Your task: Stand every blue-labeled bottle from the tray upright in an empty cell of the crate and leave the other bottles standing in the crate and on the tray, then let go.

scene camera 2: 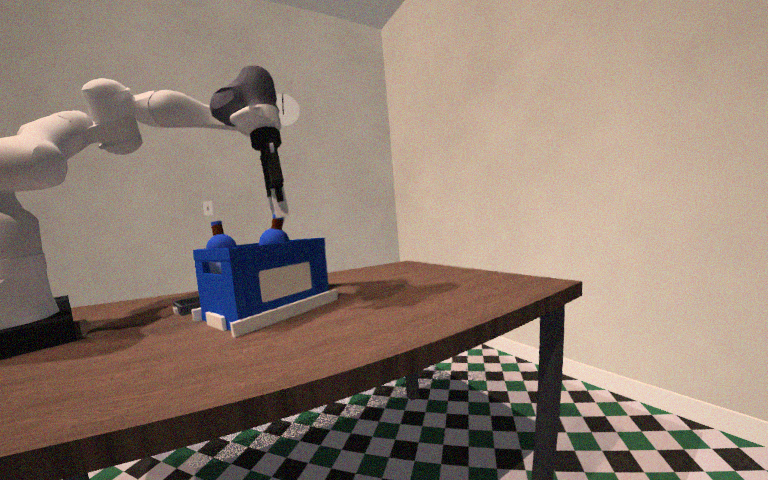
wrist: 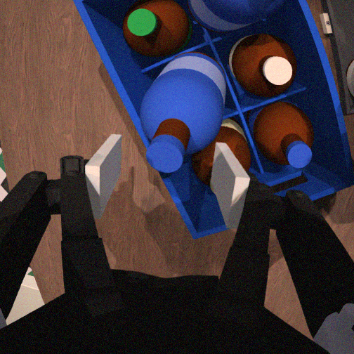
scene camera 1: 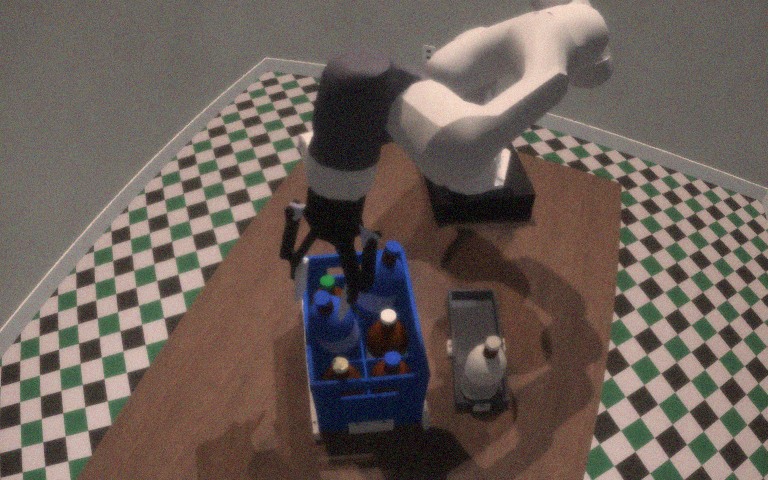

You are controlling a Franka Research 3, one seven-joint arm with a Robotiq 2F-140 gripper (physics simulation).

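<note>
A blue-labeled bottle (scene camera 1: 338, 332) (scene camera 2: 274, 236) (wrist: 182, 110) is in the middle cell of the crate's left column in scene camera 1, leaning slightly toward the outer long wall. Another blue-labeled bottle (scene camera 1: 388, 278) (scene camera 2: 220, 242) (wrist: 232, 12) stands in the far right cell. The blue crate (scene camera 1: 339, 408) (scene camera 2: 218, 300) (wrist: 187, 200) also holds brown bottles with green (scene camera 1: 327, 281) (wrist: 142, 22), white (scene camera 1: 387, 318) (wrist: 277, 70), cream (scene camera 1: 340, 365) and blue (scene camera 1: 392, 360) (wrist: 299, 154) caps. My gripper (scene camera 1: 325, 288) (scene camera 2: 278, 209) (wrist: 166, 157) is open and empty around the leaning bottle's cap level, fingers apart from it.
A dark tray (scene camera 1: 471, 308) (scene camera 2: 186, 306) lies beside the crate, with a white bottle (scene camera 1: 483, 370) standing at its near end. Pale strips (scene camera 2: 283, 314) line the crate's base on the wooden table (scene camera 1: 237, 339) (scene camera 2: 396, 316).
</note>
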